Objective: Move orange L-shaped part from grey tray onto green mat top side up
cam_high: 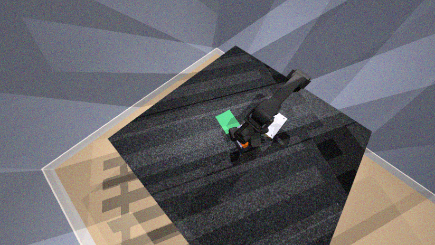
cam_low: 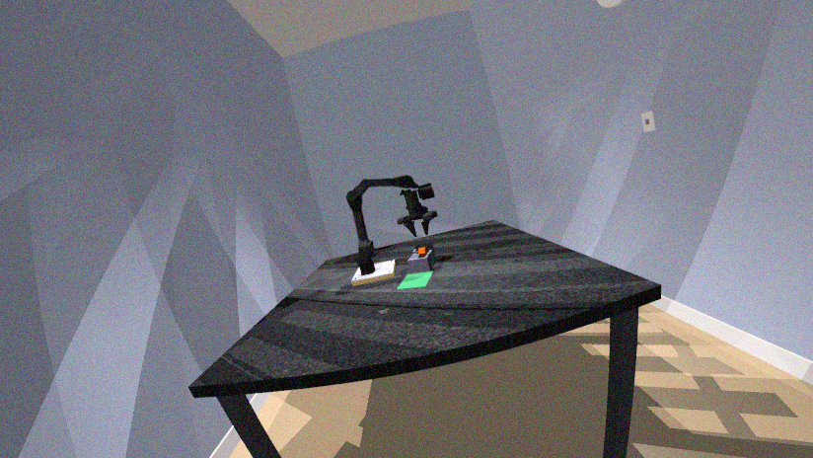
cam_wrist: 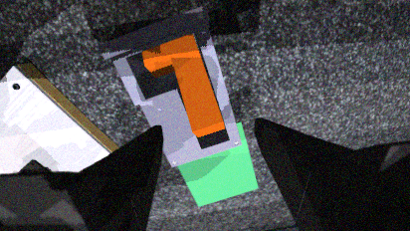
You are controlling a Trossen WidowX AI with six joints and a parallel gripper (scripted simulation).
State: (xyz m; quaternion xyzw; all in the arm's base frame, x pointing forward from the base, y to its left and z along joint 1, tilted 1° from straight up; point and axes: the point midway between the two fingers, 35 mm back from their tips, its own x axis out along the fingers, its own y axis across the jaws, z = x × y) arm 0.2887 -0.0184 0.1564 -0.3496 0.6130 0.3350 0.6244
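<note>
The orange L-shaped part is 110 mm below my gripper tip, 20 mm to the left of it and 10 mm behind it. Also, from my gripper tip: green mat (160 mm below, 150 mm to the right, 60 mm behind).
</note>
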